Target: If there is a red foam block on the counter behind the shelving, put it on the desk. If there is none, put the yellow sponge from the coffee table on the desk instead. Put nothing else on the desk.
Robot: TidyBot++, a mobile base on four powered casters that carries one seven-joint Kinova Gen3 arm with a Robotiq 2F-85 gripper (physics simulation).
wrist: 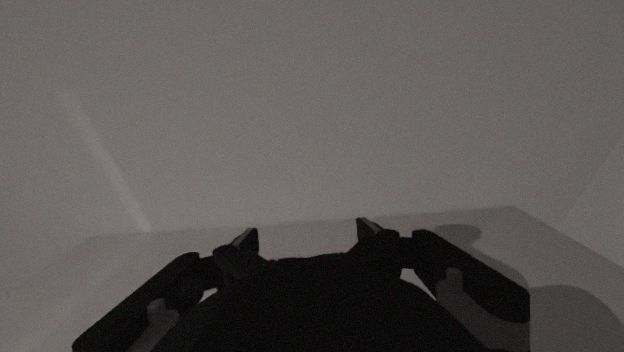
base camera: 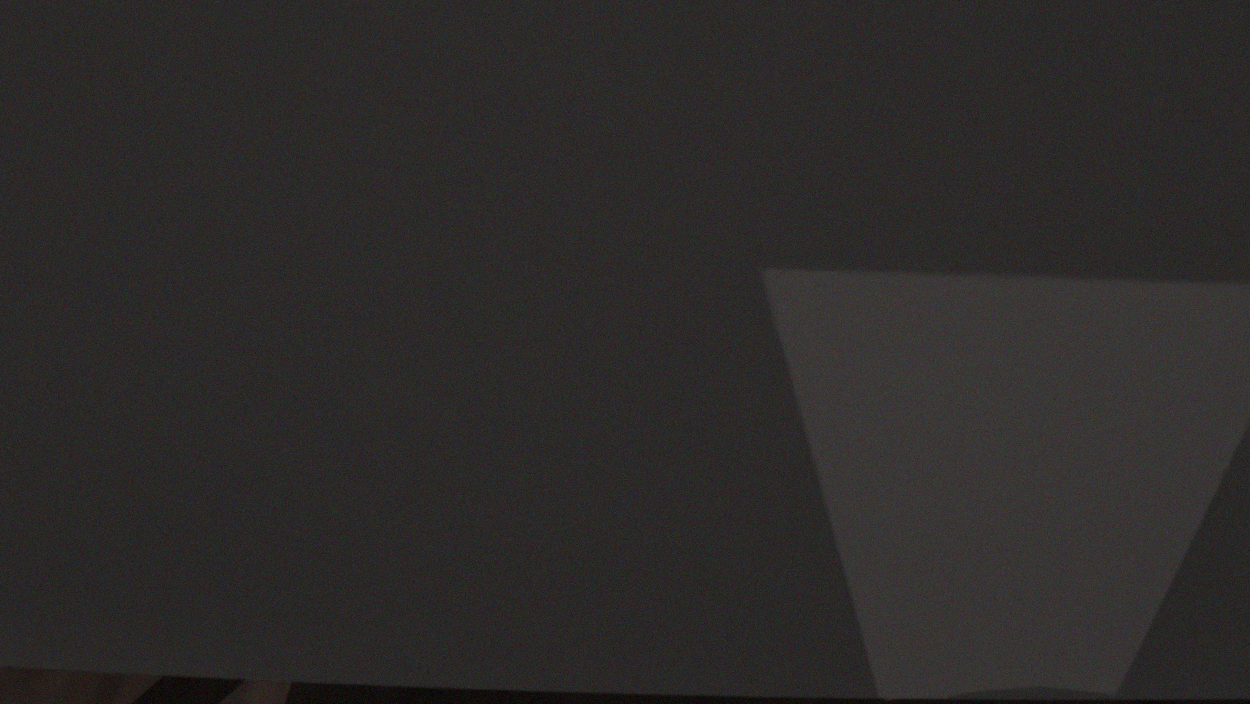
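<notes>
My gripper is open, its two black fingers wide apart with nothing between them in the wrist view. Beyond and below it lies a pale grey surface, which looks like the counter top; its far edge runs across behind the fingertips. The dark gripper body covers the middle of the lower part of this view. In the base camera view a dark, flat face, which looks like the counter front, stands very close. No red foam block, yellow sponge, coffee table or desk shows in either view.
A plain grey wall rises behind the counter top. Shadows fall on the surface at the right of the wrist view. A lighter patch lies on the dark face at the right of the base view. A strip of brown floor shows at the bottom left.
</notes>
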